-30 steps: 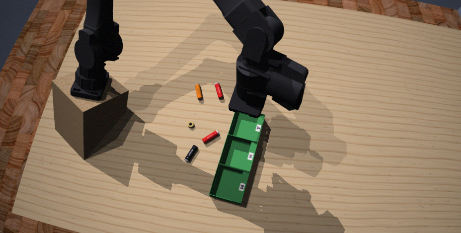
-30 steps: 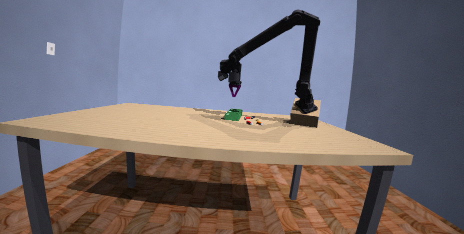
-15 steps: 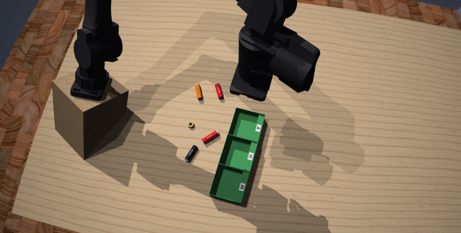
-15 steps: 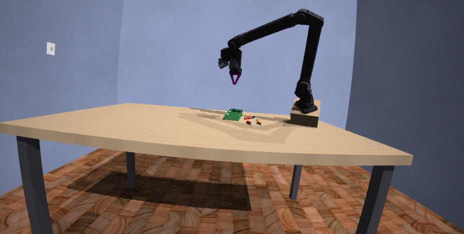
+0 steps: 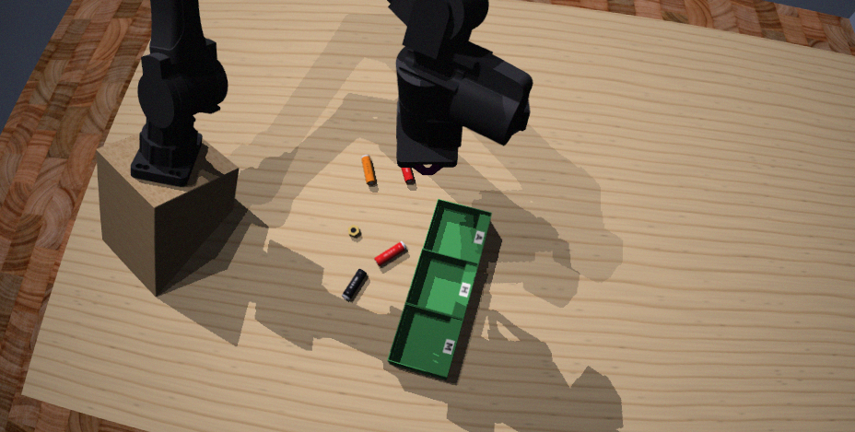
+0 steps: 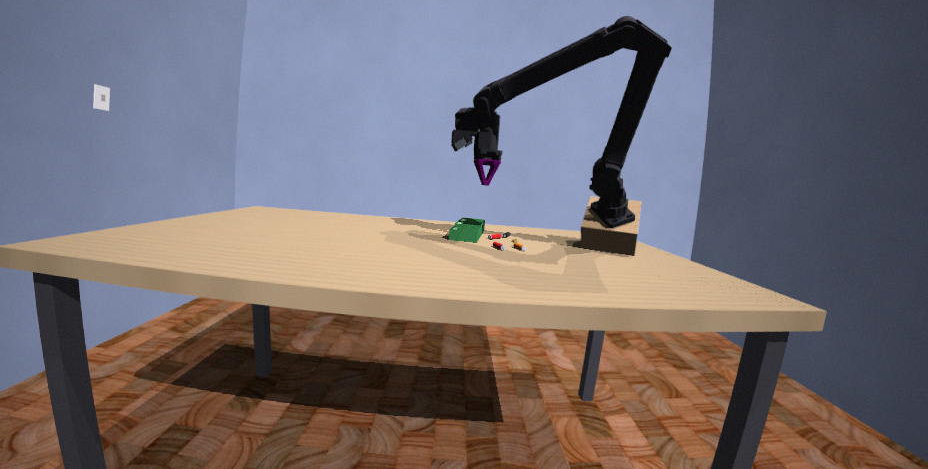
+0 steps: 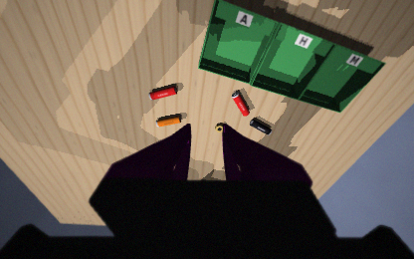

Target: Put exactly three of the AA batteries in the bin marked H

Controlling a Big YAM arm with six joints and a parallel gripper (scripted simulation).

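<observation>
Right now the orange AA battery is 17 cm below my hand, 10 cm behind it and 7 cm to the left of it. Also, from my hand: black AA battery (17 cm below, 12 cm to the right, 11 cm behind); yellow nut (17 cm below, 11 cm behind, 3 cm to the right); green bin (16 cm below, 12 cm to the right, 2 cm ahead).
</observation>
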